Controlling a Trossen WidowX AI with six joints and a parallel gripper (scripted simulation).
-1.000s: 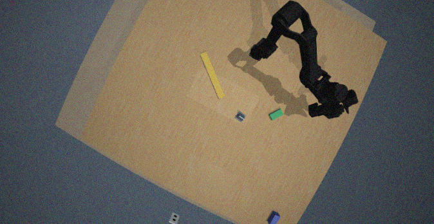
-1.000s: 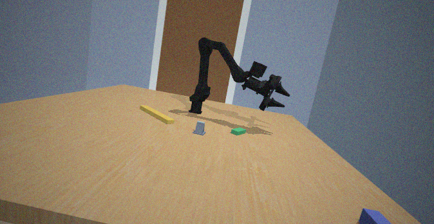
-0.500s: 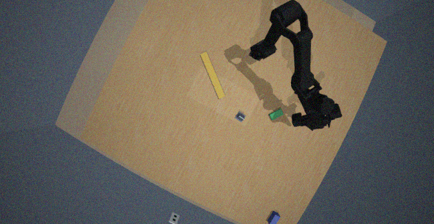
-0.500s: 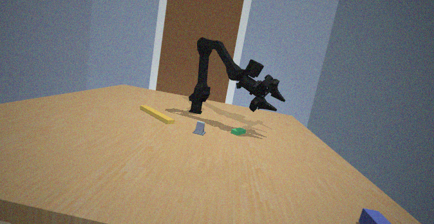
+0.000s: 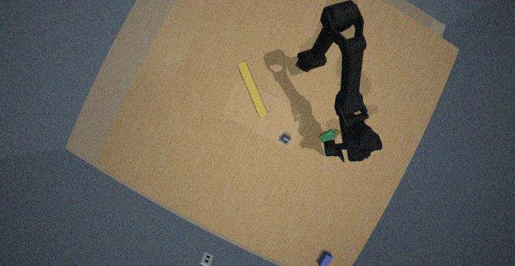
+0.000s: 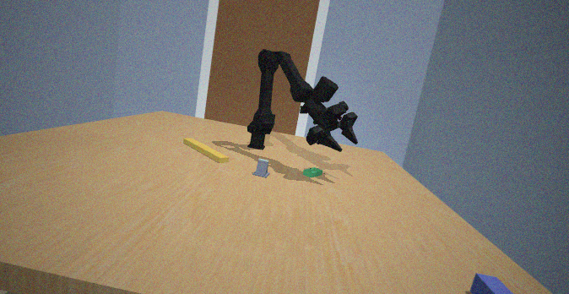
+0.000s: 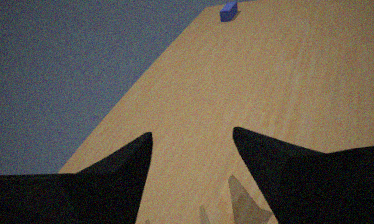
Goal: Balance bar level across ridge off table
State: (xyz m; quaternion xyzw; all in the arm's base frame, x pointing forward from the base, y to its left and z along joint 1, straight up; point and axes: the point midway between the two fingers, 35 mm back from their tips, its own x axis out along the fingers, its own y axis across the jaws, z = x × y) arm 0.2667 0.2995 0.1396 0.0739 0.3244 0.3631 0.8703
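Now: the grey ridge block 50 mm ahead of my gripper tip, 250 mm to the right of it and 80 mm below it. From my gripper tip the other things lie so: yellow bar 70 mm behind, 470 mm to the right, 110 mm below; blue block 460 mm ahead, 180 mm to the left, 110 mm below; green block 50 mm behind, 90 mm to the right, 110 mm below.
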